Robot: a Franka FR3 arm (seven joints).
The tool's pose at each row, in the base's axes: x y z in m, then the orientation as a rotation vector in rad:
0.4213, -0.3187, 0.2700, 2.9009, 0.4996, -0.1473
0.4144, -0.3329, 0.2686, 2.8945, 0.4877, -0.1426
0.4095, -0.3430, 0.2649, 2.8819, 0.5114, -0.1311
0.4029, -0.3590, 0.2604, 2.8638, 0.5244, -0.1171
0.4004, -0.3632, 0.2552, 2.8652, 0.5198, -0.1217
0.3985, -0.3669, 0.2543, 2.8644, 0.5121, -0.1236
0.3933, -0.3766, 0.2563, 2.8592, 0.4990, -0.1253
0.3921, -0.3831, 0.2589, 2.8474, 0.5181, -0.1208
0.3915, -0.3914, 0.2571, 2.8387, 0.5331, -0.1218
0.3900, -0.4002, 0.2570, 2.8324, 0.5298, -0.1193
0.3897, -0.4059, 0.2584, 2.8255, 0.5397, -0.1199
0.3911, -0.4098, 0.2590, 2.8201, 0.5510, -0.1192
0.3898, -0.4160, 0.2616, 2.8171, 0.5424, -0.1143
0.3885, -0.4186, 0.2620, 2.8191, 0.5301, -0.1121
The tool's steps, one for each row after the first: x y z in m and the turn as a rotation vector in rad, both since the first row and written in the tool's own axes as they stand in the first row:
-0.0108, 0.0105, 0.0048, -0.0084, 0.0008, 0.0079
-0.0182, 0.0176, 0.0108, -0.0195, 0.0081, -0.0081
-0.0289, 0.0293, 0.0189, -0.0376, 0.0153, -0.0173
-0.0320, 0.0315, 0.0250, -0.0361, 0.0120, -0.0144
-0.0348, 0.0341, 0.0268, -0.0376, 0.0099, -0.0094
-0.0431, 0.0416, 0.0272, -0.0440, 0.0066, -0.0010
-0.0466, 0.0477, 0.0260, -0.0538, 0.0092, -0.0145
-0.0496, 0.0548, 0.0296, -0.0601, 0.0083, -0.0254
-0.0538, 0.0624, 0.0316, -0.0670, 0.0085, -0.0235
-0.0561, 0.0678, 0.0314, -0.0723, 0.0078, -0.0308
-0.0561, 0.0720, 0.0315, -0.0760, 0.0084, -0.0389
-0.0597, 0.0778, 0.0304, -0.0809, 0.0103, -0.0329
-0.0618, 0.0798, 0.0306, -0.0810, 0.0109, -0.0242

